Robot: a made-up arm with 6 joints.
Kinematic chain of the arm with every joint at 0, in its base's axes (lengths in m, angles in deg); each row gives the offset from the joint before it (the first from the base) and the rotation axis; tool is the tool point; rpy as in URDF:
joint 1: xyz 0 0 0.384 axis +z
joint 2: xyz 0 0 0 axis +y
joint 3: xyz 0.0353 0 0.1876 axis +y
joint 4: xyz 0.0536 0 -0.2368 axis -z
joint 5: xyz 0 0 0 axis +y
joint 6: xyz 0.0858 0 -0.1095 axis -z
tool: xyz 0 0 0 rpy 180 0 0
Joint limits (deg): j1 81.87..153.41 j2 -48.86..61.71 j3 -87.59..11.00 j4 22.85..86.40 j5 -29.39..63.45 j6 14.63..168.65
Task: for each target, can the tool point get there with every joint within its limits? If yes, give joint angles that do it. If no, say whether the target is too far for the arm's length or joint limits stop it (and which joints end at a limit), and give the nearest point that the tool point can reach.
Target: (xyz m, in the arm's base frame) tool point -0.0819 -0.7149 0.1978
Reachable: no: too far | nearest point -0.0188 -0.1640 0.2956 | short by 0.563 m
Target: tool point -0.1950 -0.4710 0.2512
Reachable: no: joint limits stop it (at a limit: joint 1, joint 2, joint 3) | nearest point -0.0585 -0.1544 0.3006 | short by 0.348 m
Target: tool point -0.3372 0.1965 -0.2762
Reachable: no: too far | nearest point -0.2491 0.1451 0.0755 | short by 0.366 m
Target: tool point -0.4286 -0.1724 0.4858
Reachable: no: joint limits stop it (at a limit: joint 1, joint 4, joint 5) | nearest point -0.3004 0.0838 0.4858 | short by 0.287 m
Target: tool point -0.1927 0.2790 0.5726
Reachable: yes | joints 132.29 -21.95 -58.44 77.43 18.62 141.50
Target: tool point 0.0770 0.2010 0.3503
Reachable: yes | joints 94.24 -33.88 1.29 56.24 -14.34 86.05
